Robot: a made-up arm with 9 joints.
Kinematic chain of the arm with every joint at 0, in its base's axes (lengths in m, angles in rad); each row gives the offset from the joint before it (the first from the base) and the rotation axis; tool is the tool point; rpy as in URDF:
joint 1: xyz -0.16 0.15 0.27 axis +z
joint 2: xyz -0.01 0 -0.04 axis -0.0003 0.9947 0.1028
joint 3: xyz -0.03 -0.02 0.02 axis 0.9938 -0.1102 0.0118
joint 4: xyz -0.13 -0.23 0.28 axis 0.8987 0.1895 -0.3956
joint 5: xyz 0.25 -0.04 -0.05 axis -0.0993 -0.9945 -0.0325
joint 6: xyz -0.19 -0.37 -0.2 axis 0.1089 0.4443 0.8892
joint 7: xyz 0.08 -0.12 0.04 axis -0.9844 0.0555 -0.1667
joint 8: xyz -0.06 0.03 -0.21 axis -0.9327 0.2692 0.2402
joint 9: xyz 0 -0.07 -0.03 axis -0.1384 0.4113 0.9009
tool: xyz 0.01 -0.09 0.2 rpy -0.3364 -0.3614 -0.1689
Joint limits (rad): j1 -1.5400..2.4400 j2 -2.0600..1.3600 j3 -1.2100..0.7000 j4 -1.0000..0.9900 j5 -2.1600..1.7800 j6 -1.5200..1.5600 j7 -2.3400..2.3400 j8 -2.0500..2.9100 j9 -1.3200..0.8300
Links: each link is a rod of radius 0.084 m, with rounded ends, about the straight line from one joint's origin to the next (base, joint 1, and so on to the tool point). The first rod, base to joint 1, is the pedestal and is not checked.
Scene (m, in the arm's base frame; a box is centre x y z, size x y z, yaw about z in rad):
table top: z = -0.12
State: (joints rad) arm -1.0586 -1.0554 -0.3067 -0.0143 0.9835 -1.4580 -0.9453 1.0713 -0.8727
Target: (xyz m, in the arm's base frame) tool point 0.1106 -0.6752 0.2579
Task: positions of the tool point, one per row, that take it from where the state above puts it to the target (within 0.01 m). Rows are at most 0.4 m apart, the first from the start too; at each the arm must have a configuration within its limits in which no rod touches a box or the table.
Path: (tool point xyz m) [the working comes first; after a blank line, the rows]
Joints at the target: 0.0483 -0.8207 0.5122 -0.1454 1.1330 -1.5200 0.2075 1.8269 0.0228
Straight joint move there: clear.

1: -0.6801 -0.2380 0.2635
2: -0.5269 -0.4216 0.2795
3: -0.2770 -0.5976 0.2926
4: 0.1106 -0.6752 0.2579

